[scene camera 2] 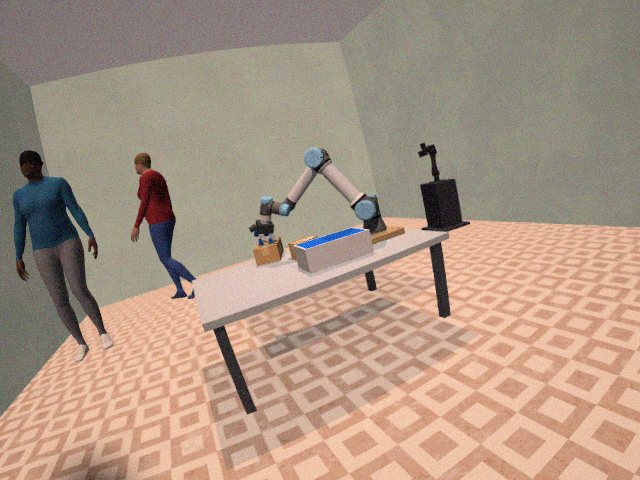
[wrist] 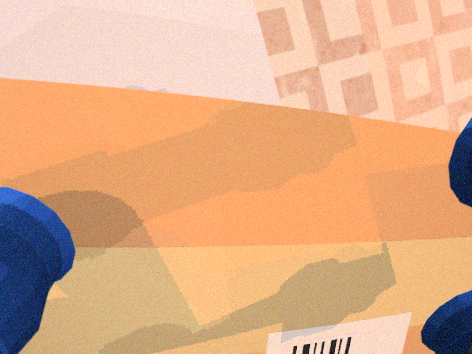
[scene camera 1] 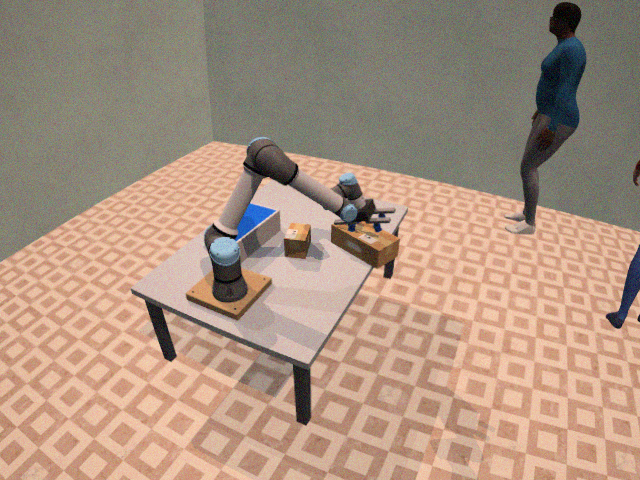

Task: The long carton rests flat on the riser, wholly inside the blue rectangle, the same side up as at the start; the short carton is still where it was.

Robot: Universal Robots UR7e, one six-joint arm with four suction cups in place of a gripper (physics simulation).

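Where they show: end effector, tool point: (wrist: 272, 294) (scene camera 1: 368, 225); arm's base, origin of the base link: (scene camera 2: 375, 231) (scene camera 1: 230, 291).
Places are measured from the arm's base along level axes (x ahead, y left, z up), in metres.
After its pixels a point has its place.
The long carton (scene camera 1: 366, 244) @[z 0.065, x 0.546, y -0.349 m] (scene camera 2: 268, 252) @[z 0.033, x 0.662, y -0.139 m] (wrist: 234, 211) @[z 0.069, x 0.676, y -0.296 m] lies flat on the table near its far right edge, with its barcode label up. My suction gripper (scene camera 1: 364, 224) @[z 0.096, x 0.656, y -0.297 m] (scene camera 2: 263, 236) @[z 0.096, x 0.656, y -0.297 m] is right over the carton's top, with its blue cups down at the surface; I cannot tell whether they touch. Suction is off and nothing is held. One blue cup (wrist: 64, 249) shows at the left edge of the wrist view. The short carton (scene camera 1: 297, 239) @[z 0.068, x 0.401, y -0.064 m] (scene camera 2: 301, 241) @[z 0.073, x 0.479, y 0.036 m] stands between the long carton and the riser (scene camera 1: 263, 234) @[z 0.022, x 0.401, y 0.146 m] (scene camera 2: 334, 253) @[z 0.024, x 0.396, y 0.346 m]. The blue rectangle (scene camera 1: 253, 220) @[z 0.086, x 0.397, y 0.202 m] (scene camera 2: 330, 238) @[z 0.087, x 0.375, y 0.268 m] on the riser is bare.
The table (scene camera 1: 309, 305) @[z -0.033, x 0.147, y -0.304 m] (scene camera 2: 247, 290) @[z -0.033, x 0.853, y 0.318 m] carries the arm's wooden base plate (scene camera 1: 228, 292). A person in blue (scene camera 1: 539, 124) stands beyond the far right corner. A person in red (scene camera 2: 153, 219) walks behind. A black camera stand (scene camera 2: 440, 202) is by the table's end.
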